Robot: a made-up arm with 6 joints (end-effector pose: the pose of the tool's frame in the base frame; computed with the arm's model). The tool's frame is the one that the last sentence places.
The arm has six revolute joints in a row. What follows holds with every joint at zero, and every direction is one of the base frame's. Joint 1 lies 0.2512 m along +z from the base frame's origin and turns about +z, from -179.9 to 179.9 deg. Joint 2 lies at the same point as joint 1 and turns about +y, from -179.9 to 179.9 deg. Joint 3 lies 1.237 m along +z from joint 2 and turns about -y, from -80 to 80 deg. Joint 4 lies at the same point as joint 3 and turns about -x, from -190 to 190 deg. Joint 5 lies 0.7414 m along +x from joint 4 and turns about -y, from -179.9 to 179.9 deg. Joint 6 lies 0.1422 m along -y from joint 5 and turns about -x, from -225 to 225 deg. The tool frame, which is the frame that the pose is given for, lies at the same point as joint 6; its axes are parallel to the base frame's.
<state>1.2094 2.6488 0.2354 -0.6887 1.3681 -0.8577</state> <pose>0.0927 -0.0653 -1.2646 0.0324 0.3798 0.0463 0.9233</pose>
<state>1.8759 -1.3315 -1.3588 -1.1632 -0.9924 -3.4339</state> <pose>0.1932 -0.4258 0.3937 0.2294 0.6387 -0.7344 0.0077</pose>
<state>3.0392 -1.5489 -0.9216 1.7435 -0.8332 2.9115</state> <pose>0.7124 -0.0978 0.8269 0.5500 0.6740 0.4920 0.0323</pose>
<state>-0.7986 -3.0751 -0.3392 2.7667 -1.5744 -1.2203</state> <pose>-0.4522 0.6539 -0.7383 -0.2764 0.7172 0.4937 0.4068</pose>
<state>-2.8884 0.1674 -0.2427 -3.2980 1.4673 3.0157</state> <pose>-0.8311 -0.3601 1.1956 0.8119 -0.0019 -0.5804 0.0625</pose>
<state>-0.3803 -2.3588 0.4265 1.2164 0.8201 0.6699</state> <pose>-1.5168 0.5532 -0.4922 0.3462 0.5424 0.6453 0.4117</pose>
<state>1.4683 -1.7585 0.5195 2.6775 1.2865 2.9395</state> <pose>-0.3051 -1.7232 0.5426 0.3218 -0.2994 0.7746 0.4547</pose>
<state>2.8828 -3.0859 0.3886 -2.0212 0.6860 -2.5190</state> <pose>0.7685 -0.2675 -1.1052 0.6723 0.1153 0.1292 0.7197</pose>
